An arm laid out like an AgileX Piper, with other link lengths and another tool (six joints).
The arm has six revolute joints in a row. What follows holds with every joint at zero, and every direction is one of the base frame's. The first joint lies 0.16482 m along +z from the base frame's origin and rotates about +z. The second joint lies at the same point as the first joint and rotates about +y. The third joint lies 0.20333 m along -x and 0.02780 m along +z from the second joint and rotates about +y. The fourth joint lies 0.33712 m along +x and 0.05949 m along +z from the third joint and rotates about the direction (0.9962, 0, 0.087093). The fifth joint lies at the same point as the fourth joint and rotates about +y. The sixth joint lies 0.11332 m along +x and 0.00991 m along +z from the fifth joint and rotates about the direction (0.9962, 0, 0.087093). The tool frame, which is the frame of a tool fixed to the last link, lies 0.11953 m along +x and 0.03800 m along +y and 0.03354 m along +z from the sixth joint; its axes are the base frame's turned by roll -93.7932, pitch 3.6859 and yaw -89.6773 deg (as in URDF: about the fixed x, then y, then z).
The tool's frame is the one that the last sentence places.
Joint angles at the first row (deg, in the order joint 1, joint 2, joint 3, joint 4, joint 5, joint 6):
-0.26 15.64 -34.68 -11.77 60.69 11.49
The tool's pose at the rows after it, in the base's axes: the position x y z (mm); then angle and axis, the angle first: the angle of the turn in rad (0 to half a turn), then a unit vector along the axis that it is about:
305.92 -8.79 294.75 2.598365 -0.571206 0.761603 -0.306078
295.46 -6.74 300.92 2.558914 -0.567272 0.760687 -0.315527
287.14 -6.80 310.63 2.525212 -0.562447 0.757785 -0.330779
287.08 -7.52 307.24 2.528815 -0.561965 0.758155 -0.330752
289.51 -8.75 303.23 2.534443 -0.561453 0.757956 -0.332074
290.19 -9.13 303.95 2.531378 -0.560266 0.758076 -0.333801
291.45 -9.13 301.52 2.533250 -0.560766 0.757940 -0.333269
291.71 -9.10 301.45 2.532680 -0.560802 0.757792 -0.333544
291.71 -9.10 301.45 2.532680 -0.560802 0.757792 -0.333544
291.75 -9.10 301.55 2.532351 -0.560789 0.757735 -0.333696
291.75 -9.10 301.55 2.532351 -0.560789 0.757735 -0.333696
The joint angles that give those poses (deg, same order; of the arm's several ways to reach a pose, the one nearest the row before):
-1.72 9.65 -31.66 -9.46 62.00 11.31
-1.82 4.34 -29.46 -8.73 62.69 11.31
-1.87 0.31 -28.33 -8.73 62.97 11.30
-1.94 -0.30 -27.58 -8.84 62.98 11.30
-1.94 -0.29 -26.85 -9.22 62.38 11.41
-1.94 -0.29 -26.78 -9.34 62.06 11.57
-1.93 -0.30 -26.37 -9.36 61.78 11.58
-1.93 -0.29 -26.32 -9.36 61.68 11.58
-1.93 -0.29 -26.32 -9.36 61.68 11.58
-1.94 -0.29 -26.32 -9.36 61.65 11.57
-1.94 -0.29 -26.32 -9.36 61.65 11.57

